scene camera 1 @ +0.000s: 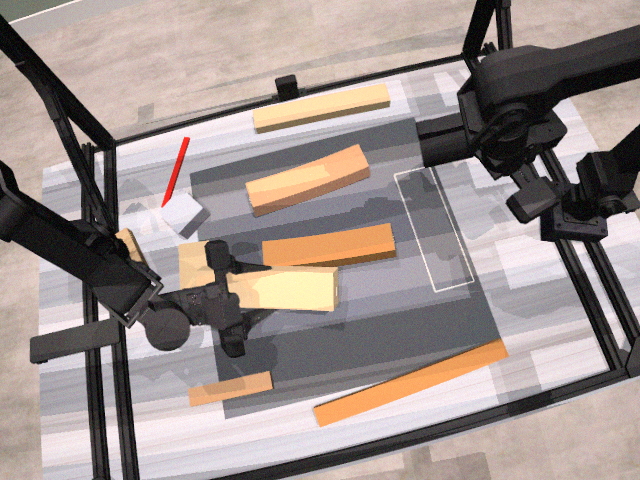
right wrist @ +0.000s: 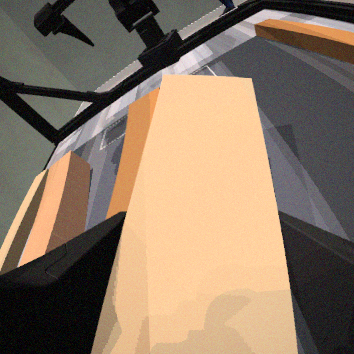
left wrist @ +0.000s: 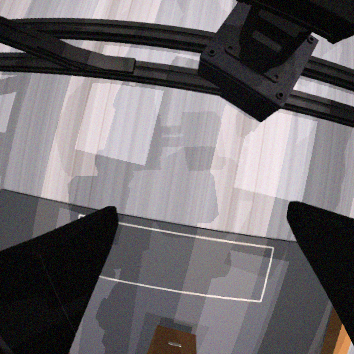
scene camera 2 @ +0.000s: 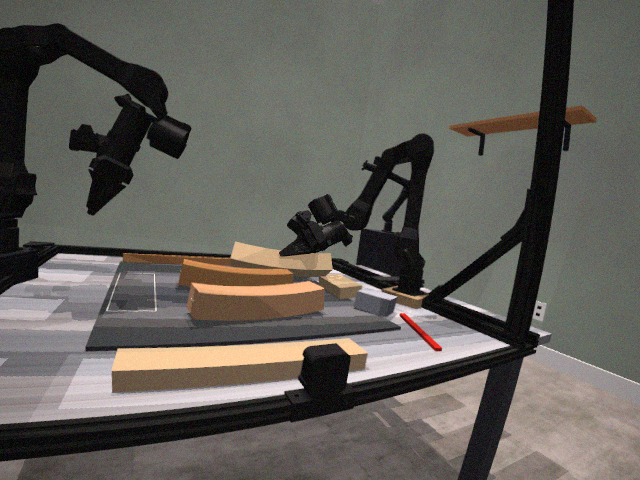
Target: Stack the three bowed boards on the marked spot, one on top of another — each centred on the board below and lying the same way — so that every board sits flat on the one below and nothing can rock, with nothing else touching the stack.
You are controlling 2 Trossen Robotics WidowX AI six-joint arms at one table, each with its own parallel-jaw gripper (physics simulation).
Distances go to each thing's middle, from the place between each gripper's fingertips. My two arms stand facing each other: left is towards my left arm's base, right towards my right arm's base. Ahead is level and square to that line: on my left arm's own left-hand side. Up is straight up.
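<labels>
The pale bowed board (scene camera 1: 288,287) is 12 cm ahead of my left hand, 40 cm to the right of it and 8 cm below it. The grey block (scene camera 1: 182,212), counted from that same left hand, is 6 cm behind, 57 cm to the right and 13 cm below. As for the orange bowed board (scene camera 1: 372,243), my left hand is 5 cm short of it, 29 cm to the left of it and 12 cm above it.
Counted from my right hand, the orange bowed board is 7 cm behind, 10 cm to the left and 3 cm below, while the grey block is 18 cm behind, 19 cm to the right and 5 cm below. The pale bowed board is 1 cm to the right of my right hand.
</labels>
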